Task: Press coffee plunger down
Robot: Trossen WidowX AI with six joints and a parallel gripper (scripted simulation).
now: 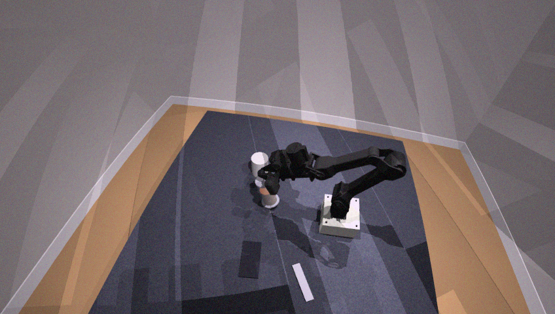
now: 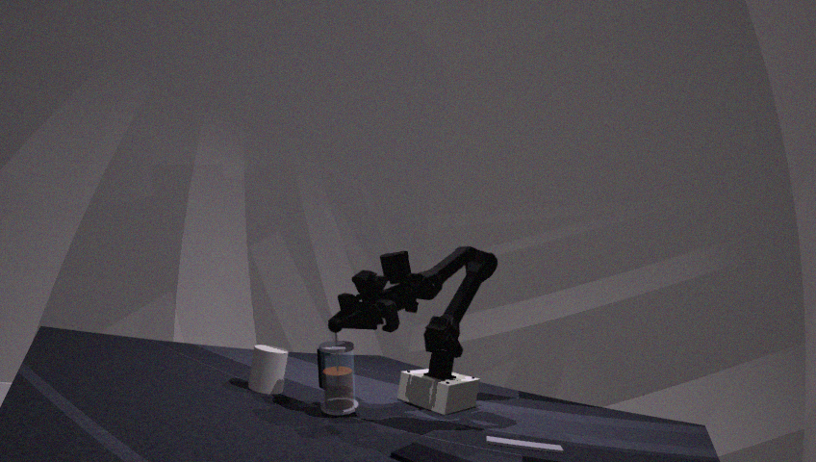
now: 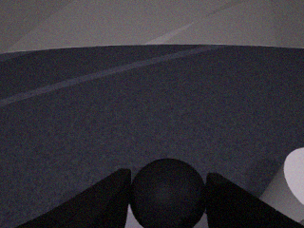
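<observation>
Right now the coffee press is 90 mm below my gripper tip, 30 mm behind it and 10 mm to the right of it. Round my gripper tip: flat slab: 290 mm to the left, 180 mm below, 30 mm behind.
</observation>
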